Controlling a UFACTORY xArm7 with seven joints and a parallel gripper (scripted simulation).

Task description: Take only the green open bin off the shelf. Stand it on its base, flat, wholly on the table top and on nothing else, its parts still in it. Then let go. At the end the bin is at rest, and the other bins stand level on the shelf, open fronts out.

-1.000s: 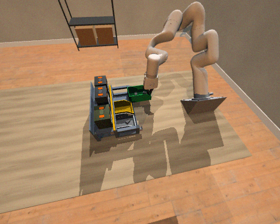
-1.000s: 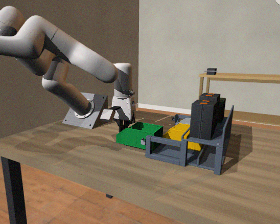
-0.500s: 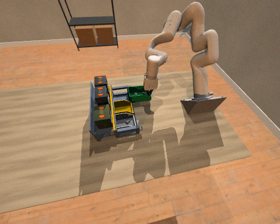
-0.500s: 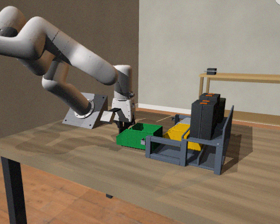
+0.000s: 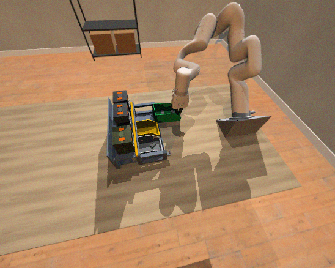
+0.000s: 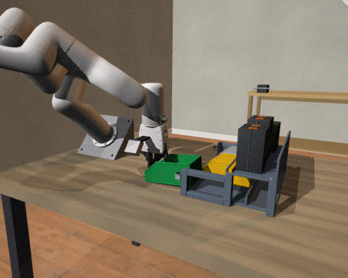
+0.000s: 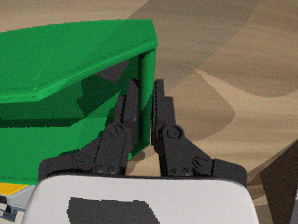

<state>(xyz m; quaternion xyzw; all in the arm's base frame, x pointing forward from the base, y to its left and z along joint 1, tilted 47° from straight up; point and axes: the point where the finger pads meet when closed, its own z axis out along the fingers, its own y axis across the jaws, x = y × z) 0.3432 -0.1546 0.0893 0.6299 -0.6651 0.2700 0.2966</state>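
Right now my hand is 8 cm short of the green open bin. Also, from my hand: yellow bin: 24 cm ahead, 10 cm to the left; grey bin: 25 cm ahead, 22 cm to the left.
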